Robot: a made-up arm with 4 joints.
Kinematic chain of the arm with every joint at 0, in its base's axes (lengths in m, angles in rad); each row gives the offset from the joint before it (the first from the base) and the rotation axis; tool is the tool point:
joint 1: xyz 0 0 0.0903 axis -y
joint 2: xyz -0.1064 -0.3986 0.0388 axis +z
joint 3: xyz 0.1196 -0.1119 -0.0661 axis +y
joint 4: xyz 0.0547 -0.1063 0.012 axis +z
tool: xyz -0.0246 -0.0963 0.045
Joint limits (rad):
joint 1: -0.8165..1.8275
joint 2: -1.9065..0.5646
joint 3: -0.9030..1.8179
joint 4: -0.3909..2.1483
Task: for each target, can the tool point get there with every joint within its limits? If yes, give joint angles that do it. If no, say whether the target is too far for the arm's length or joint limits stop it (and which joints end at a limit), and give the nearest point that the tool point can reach.
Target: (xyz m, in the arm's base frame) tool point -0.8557 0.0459 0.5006
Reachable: no: too far | nearest point -0.3953 -0.3866 0.2798 | short by 0.669 m
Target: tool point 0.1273 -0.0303 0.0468
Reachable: no: joint limits stop it (at a limit: joint 2, joint 4) | nearest point 0.2170 -0.4068 0.0161 | short by 0.388 m
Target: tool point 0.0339 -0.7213 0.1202
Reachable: yes | joints 0.1428 -0.4731 0.0320 1.7874
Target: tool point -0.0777 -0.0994 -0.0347
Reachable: no: joint limits stop it (at a limit: joint 1, joint 2, joint 4) | nearest point 0.0528 -0.4223 -0.1402 | short by 0.364 m
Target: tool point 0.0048 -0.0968 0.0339
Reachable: no: joint limits stop it (at a limit: joint 1, joint 2, joint 4) | nearest point 0.1314 -0.4068 -0.1001 | short by 0.361 m
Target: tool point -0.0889 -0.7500 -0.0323
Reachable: yes | joints 1.2770 -0.9440 -0.1343 1.6428
